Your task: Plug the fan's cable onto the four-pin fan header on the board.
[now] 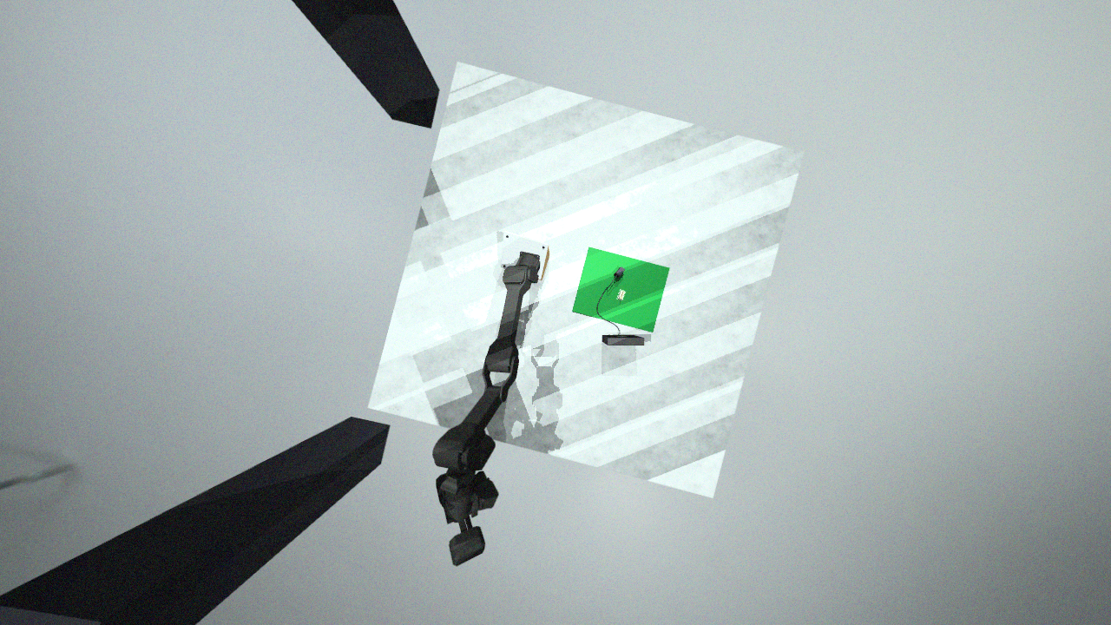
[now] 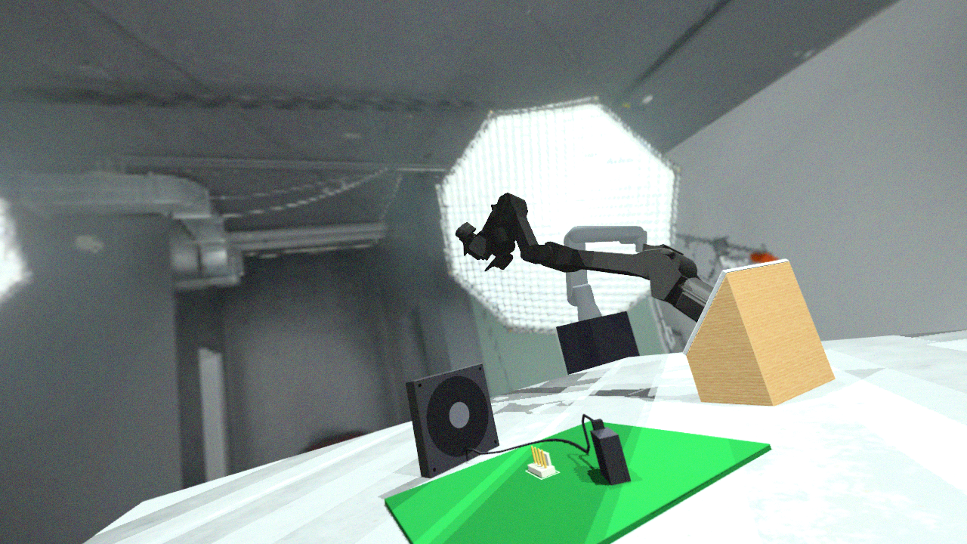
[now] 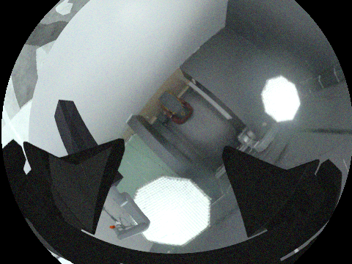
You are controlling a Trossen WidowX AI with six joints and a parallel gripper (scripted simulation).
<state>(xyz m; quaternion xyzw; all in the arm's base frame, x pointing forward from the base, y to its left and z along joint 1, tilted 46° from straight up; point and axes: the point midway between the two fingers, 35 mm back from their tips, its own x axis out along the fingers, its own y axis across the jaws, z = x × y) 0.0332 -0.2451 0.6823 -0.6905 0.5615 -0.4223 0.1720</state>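
Now: the dark fan plug 740 mm to the left of my gripper tip, 380 mm below it and 300 mm ahead of it. From my gripper tip the other things lie so: black fan 520 mm to the left, 350 mm below, 350 mm ahead; then green board 680 mm to the left, 420 mm below, 320 mm ahead; then white four-pin fan header 660 mm to the left, 400 mm below, 330 mm ahead.
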